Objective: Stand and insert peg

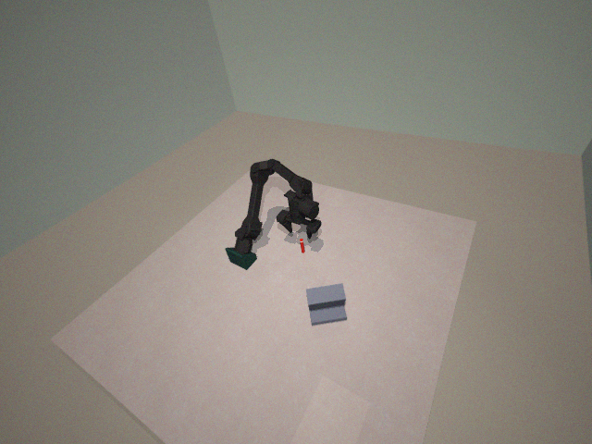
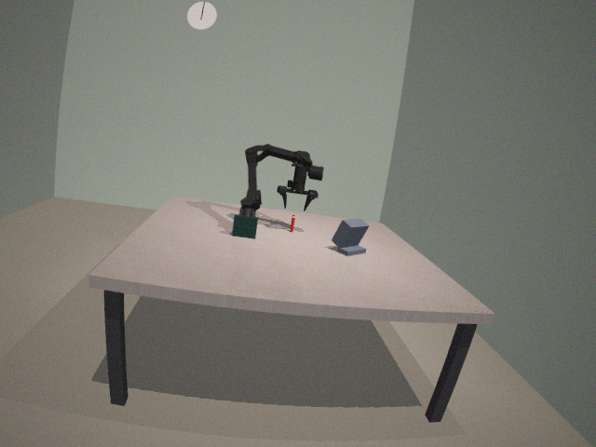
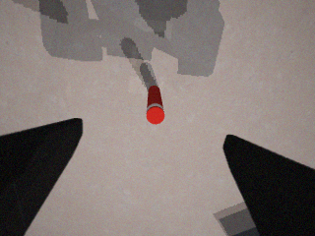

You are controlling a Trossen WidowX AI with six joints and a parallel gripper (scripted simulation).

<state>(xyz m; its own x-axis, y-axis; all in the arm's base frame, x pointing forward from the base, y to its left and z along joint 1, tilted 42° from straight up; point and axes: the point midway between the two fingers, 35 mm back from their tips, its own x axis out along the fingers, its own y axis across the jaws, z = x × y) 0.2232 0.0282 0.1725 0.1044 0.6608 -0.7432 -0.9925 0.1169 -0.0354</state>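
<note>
My gripper tip is 50 mm above the red peg. Also, from my gripper tip: low foot 250 mm to the right, 220 mm ahead, 100 mm below; grey sloped panel 230 mm to the right, 210 mm ahead, 30 mm below.
</note>
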